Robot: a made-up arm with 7 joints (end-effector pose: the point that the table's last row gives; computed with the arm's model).
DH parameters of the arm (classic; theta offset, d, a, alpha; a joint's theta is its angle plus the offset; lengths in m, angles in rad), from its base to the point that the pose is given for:
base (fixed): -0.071 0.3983 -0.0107 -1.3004
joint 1: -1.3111 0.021 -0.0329 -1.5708
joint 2: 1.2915 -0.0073 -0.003 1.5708
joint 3: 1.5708 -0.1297 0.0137 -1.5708
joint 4: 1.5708 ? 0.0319 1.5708
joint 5: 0 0.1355 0.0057 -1.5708
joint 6: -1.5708 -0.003 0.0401 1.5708
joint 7: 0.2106 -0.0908 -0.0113 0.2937
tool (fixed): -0.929 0.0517 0 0
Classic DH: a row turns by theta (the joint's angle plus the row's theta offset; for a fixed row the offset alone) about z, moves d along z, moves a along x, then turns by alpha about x.
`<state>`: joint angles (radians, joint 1 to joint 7).
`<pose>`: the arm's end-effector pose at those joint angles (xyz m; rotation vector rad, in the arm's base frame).
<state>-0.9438 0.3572 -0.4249 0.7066 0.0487 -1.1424 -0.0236</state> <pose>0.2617 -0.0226 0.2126 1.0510 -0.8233 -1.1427</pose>
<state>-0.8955 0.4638 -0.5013 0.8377 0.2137 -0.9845 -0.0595</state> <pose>0.2482 0.0325 0.1712 1.2817 -0.3409 -1.3024</pose>
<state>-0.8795 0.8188 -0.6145 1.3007 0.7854 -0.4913 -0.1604</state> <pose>0.1737 0.2289 0.1875 1.7239 1.3286 -1.2194</pose>
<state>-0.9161 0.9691 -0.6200 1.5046 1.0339 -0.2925 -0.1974</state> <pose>0.1319 0.2799 0.2408 1.6856 1.9974 -0.9430</pose>
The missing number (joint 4, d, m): -0.026
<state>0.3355 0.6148 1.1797 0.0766 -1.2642 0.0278 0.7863</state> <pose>0.0416 0.2616 0.2672 -0.2988 -0.0981 0.9869</pose>
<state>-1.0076 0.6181 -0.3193 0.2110 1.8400 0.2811 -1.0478</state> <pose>0.2430 0.0581 0.3592 2.0741 1.6314 -0.1415</pose>
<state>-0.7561 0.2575 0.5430 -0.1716 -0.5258 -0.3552 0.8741</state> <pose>0.2595 0.0763 0.3654 -0.3220 -0.8483 0.4236</pose>
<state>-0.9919 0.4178 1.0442 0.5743 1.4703 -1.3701 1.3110</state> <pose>0.2841 0.1626 0.3159 1.1837 -0.9978 0.6482</pose>
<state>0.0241 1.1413 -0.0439 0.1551 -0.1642 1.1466 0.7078</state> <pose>0.0405 0.2224 0.1983 1.0425 1.7363 0.5184</pose>
